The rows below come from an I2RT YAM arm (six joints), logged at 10 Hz.
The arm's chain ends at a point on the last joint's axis. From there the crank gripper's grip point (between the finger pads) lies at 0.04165 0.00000 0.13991 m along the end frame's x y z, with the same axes.
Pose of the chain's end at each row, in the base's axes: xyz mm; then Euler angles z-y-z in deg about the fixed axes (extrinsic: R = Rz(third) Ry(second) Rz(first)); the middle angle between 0 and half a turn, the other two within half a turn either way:
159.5 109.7 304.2 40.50 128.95 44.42
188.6 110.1 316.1 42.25 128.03 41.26
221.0 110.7 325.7 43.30 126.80 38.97
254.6 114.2 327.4 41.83 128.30 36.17
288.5 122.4 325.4 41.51 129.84 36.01
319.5 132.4 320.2 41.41 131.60 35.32
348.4 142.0 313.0 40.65 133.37 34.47
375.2 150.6 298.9 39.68 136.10 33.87
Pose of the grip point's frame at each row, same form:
204.1 191.2 191.6 40.50 128.95 44.42
238.7 191.3 205.6 42.25 128.03 41.26
276.0 191.9 217.6 43.30 126.80 38.97
311.3 190.1 216.3 41.83 128.30 36.17
343.0 196.1 211.8 41.51 129.84 36.01
372.0 203.4 204.0 41.41 131.60 35.32
399.0 209.6 194.0 40.65 133.37 34.47
421.8 213.9 175.9 39.68 136.10 33.87

